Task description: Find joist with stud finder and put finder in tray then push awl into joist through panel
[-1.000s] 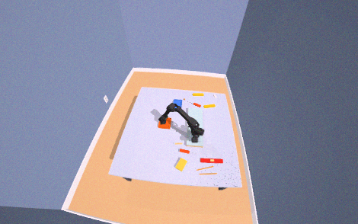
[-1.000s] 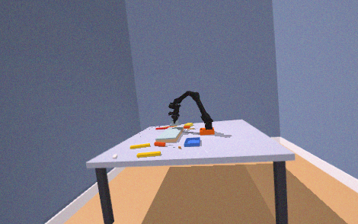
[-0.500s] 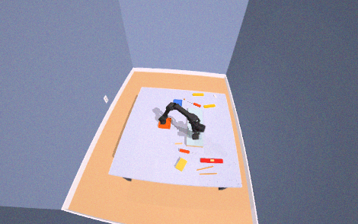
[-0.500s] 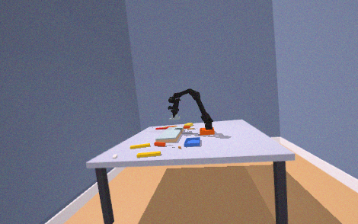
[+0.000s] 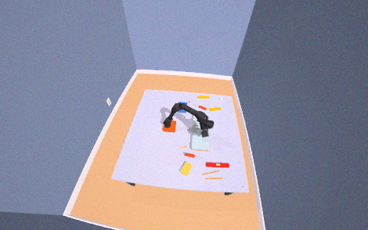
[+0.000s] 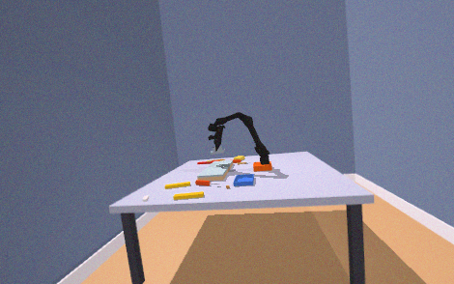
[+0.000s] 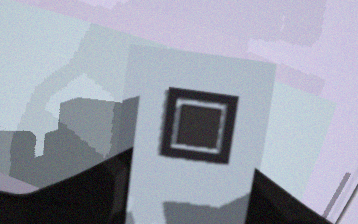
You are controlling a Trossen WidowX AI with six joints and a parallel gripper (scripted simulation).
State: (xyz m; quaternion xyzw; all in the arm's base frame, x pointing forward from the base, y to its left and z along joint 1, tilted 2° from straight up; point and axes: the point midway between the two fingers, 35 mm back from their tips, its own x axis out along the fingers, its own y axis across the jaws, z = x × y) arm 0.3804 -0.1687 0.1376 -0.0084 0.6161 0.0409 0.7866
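My gripper tip is now 480 mm to the right of the blue tray, 210 mm past it and 140 mm above it. Also, from my gripper tip: awl 240 mm behind, 150 mm below, 100 mm to the right; red level 290 mm to the right, 140 mm below, 130 mm ahead; stud finder 20 mm above, 10 mm ahead.
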